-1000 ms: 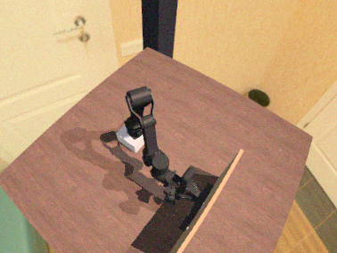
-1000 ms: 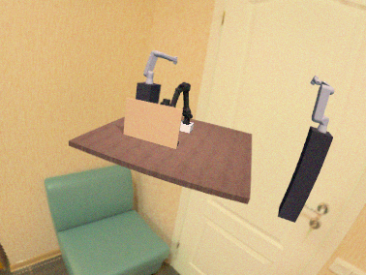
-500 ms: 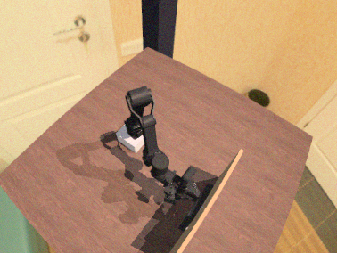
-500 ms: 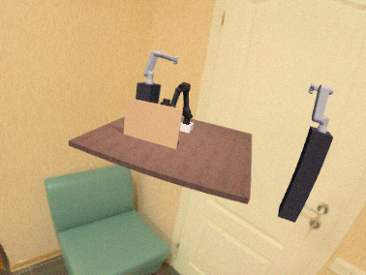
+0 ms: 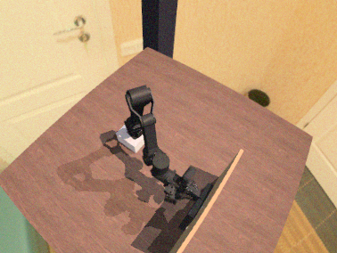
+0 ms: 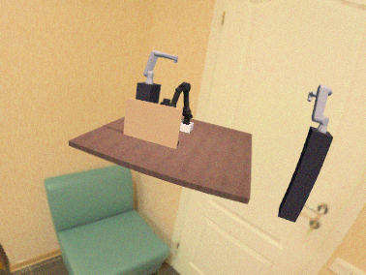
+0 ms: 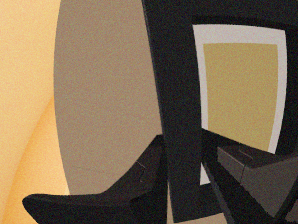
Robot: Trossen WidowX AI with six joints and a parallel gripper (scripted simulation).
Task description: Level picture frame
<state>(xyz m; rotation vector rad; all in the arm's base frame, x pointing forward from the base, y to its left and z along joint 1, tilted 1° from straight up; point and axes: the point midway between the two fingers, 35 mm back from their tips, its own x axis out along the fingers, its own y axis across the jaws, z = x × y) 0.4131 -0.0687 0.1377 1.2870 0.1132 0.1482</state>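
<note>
My gripper tip is 10 mm short of the picture frame, 20 mm to the left of it and 50 mm above it. From my gripper tip the other things lie so: wall panel (20 mm ahead, 20 mm to the right, 60 mm below).
</note>
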